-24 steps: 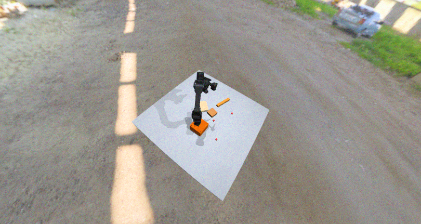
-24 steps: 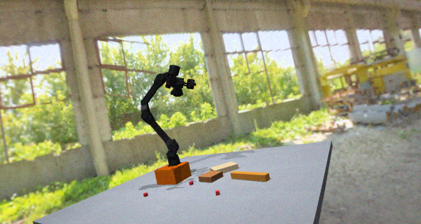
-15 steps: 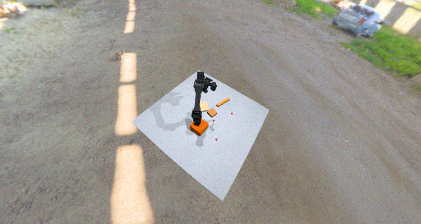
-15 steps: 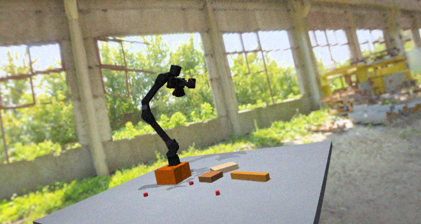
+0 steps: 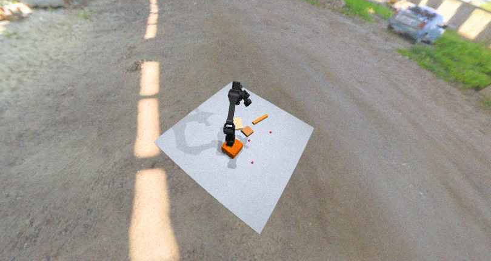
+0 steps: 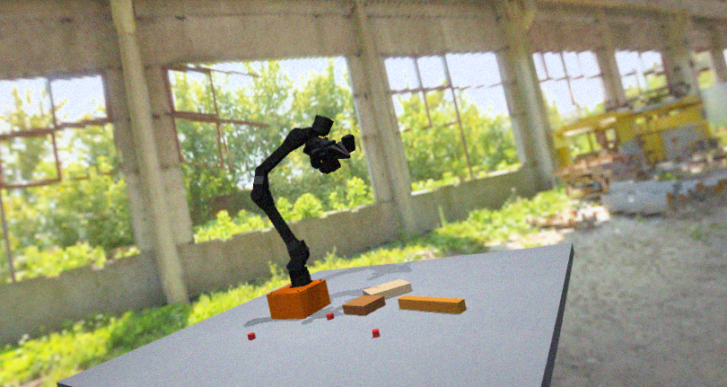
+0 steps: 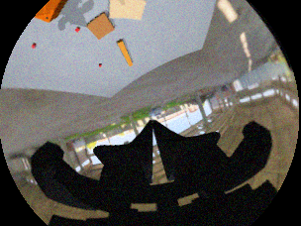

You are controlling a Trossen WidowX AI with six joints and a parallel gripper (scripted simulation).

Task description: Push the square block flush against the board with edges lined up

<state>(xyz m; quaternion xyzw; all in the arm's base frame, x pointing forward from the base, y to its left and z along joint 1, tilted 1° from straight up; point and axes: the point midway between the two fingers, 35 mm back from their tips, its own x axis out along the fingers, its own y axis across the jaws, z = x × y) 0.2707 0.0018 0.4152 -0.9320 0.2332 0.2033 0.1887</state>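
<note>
The pale tan flat block is 480 mm below my gripper tip and 80 mm to the left of it. Also, from my gripper tip: long orange board (480 mm below, 200 mm ahead, 120 mm to the right); brown square block (480 mm below, 60 mm to the right, 30 mm behind).
</note>
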